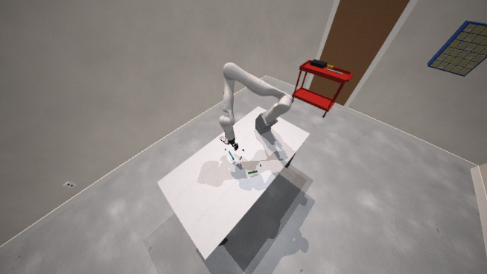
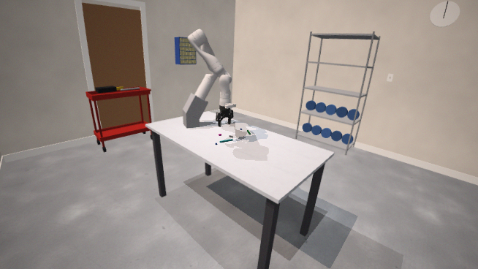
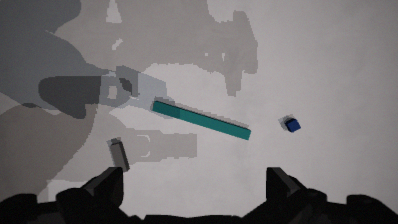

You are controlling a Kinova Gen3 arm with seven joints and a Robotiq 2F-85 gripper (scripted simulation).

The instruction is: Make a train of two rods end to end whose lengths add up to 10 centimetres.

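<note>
Now: the magenta rod 110 mm below my hand, 100 mm behind it and 30 mm to the left of it. Also, from my hand: grey rod 110 mm below, 80 mm to the left, 30 mm behind; then turquoise rod 110 mm below, 30 mm ahead; then blue rod 110 mm below, 90 mm to the right, 30 mm ahead.
</note>
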